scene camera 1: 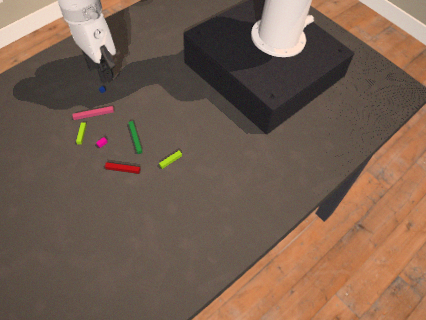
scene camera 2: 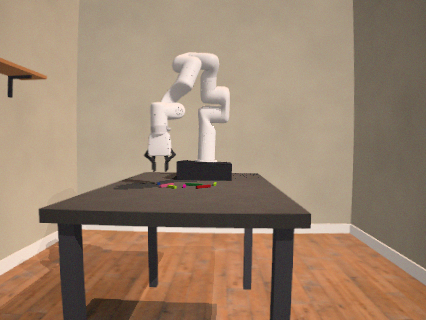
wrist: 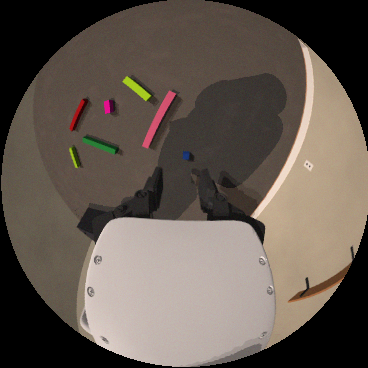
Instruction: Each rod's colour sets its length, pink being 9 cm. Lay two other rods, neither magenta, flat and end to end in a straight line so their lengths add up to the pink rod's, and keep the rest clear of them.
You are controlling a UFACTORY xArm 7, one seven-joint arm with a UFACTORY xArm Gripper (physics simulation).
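Frame: origin at the arm's base, x left, y back, z up, level; metres.
Seen in the pictures: gripper, between the fingertips: (scene camera 1: 101,73) (scene camera 2: 160,171) (wrist: 180,177); arm's base, origin of its link: (scene camera 1: 278,38) (scene camera 2: 206,161).
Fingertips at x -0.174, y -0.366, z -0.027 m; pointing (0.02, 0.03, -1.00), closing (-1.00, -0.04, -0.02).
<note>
Offsets run from my fingertips to a thing's top centre.
The pink rod {dx +0.042, dy -0.058, dz -0.049 m} (scene camera 1: 93,113) (wrist: 160,119) lies flat, one lime rod {dx +0.073, dy -0.106, dz -0.049 m} (scene camera 1: 81,133) (wrist: 137,88) near it. The small blue rod {dx -0.005, dy -0.007, dz -0.049 m} (scene camera 1: 102,89) (wrist: 186,155) lies in the arm's shadow, apart from the pink rod. The short magenta rod {dx +0.122, dy -0.084, dz -0.049 m} (scene camera 1: 102,142) (wrist: 109,106) lies between the first lime rod and the green rod {dx +0.154, dy -0.021, dz -0.049 m} (scene camera 1: 135,137) (wrist: 100,145). The red rod {dx +0.202, dy -0.083, dz -0.049 m} (scene camera 1: 122,168) (wrist: 79,115) and another lime rod {dx +0.245, dy +0.006, dz -0.049 m} (scene camera 1: 170,159) (wrist: 74,157) lie apart from each other. My gripper (scene camera 2: 160,170) (wrist: 180,177) is partly open and empty, above the table near the blue rod.
The black base block (scene camera 1: 225,85) (scene camera 2: 204,170) carries the arm's white base, to the right of the rods in scene camera 1. The table's edge (scene camera 2: 175,219) shows in scene camera 2. A wall shelf (scene camera 2: 22,70) (wrist: 325,284) is well away from the rods.
</note>
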